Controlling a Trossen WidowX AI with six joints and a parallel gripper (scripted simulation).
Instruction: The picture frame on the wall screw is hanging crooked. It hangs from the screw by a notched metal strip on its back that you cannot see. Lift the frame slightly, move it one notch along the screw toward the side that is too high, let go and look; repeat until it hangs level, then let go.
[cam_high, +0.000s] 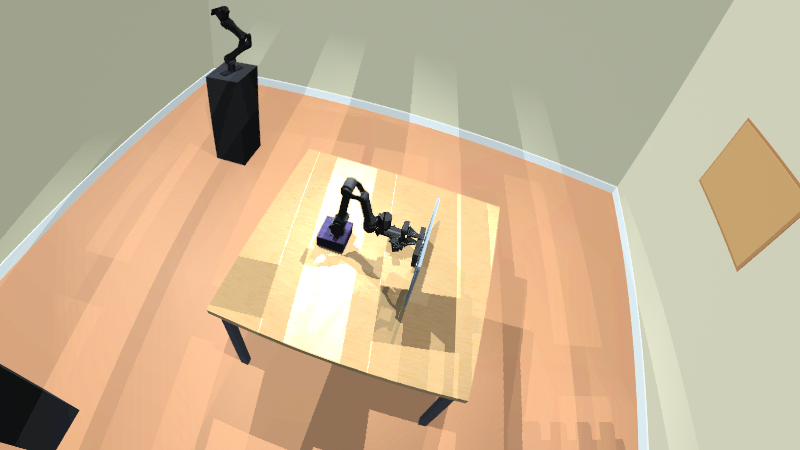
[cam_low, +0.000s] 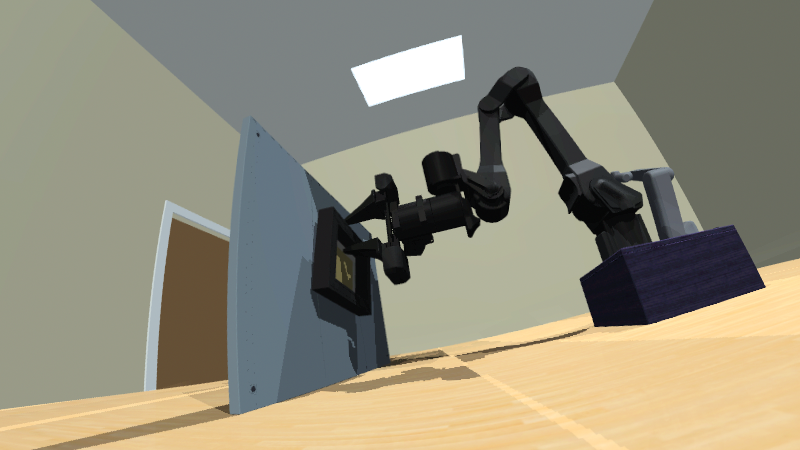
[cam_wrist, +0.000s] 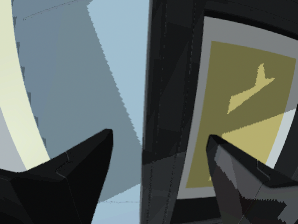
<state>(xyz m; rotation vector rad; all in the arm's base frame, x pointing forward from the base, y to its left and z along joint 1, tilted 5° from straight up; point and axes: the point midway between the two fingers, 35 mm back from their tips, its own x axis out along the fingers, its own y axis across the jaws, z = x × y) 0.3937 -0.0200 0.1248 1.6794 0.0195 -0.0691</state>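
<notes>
Now: the picture frame 50 mm below my gripper tip and 10 mm ahead of it. The rest, counted from my gripper tip: wall panel: 70 mm below, 20 mm ahead.
</notes>
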